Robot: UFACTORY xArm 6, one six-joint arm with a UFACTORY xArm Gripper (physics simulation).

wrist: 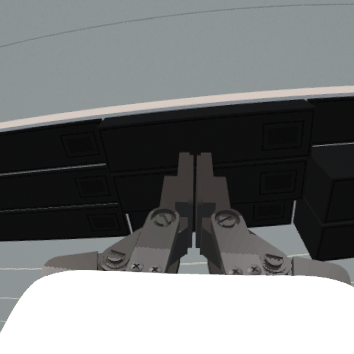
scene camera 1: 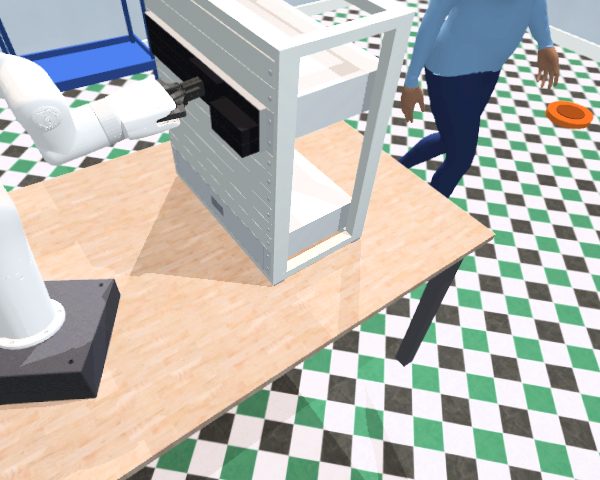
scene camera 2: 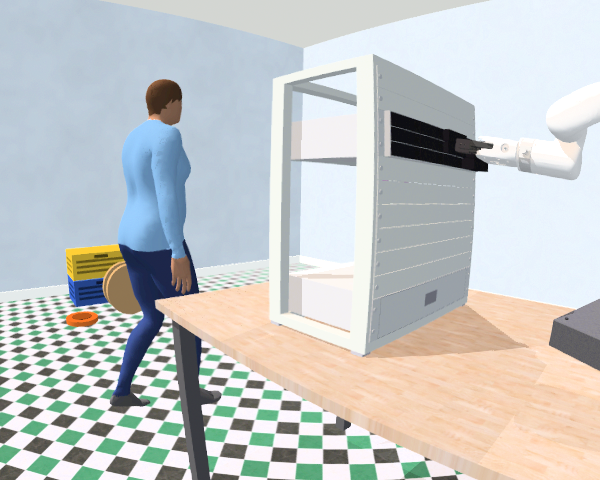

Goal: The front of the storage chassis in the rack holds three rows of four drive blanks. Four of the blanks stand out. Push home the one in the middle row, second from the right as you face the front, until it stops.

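Seen in the pictures: gripper, fingertip midpoint: (wrist: 194, 174) (scene camera 1: 202, 85) (scene camera 2: 456, 145); arm's base, link origin: (scene camera 1: 28, 324).
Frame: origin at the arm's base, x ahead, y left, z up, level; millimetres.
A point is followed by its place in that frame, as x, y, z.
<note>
My gripper (scene camera 1: 201, 86) @(433, 131, 353) (scene camera 2: 460, 145) @(433, 131, 353) (wrist: 194, 174) @(433, 131, 353) is shut and empty. In the wrist view its tips overlap the lower part of the top-row blank (wrist: 150, 137) @(429, 150, 377), second from the right, which stands out. The middle-row blank (wrist: 245, 182) @(438, 103, 345) below it is partly behind the fingers; its face lies further back than the top blank's and looks about level with its left neighbour (wrist: 92, 186) @(436, 196, 344). Whether the tips touch a blank cannot be told. In the right column the middle blank (wrist: 344, 200) @(423, 55, 344) and bottom blank (wrist: 340, 242) @(424, 51, 315) stand out. The chassis (scene camera 1: 262, 112) @(481, -38, 382) (scene camera 2: 387, 132) @(411, 400, 345) sits high in the rack (scene camera 1: 284, 165) @(514, -64, 277) (scene camera 2: 363, 200) @(438, 434, 216).
The rack stands on a wooden table (scene camera 1: 200, 345) @(287, -140, -87) (scene camera 2: 425, 390) @(246, 443, -87). The arm's dark base (scene camera 1: 75, 340) @(72, -82, 9) (scene camera 2: 575, 332) @(101, 96, -32) is in front of it. A person in blue (scene camera 1: 462, 40) (scene camera 2: 155, 190) is behind the table. A blue cart (scene camera 1: 100, 57) stands beyond the rack's left side.
</note>
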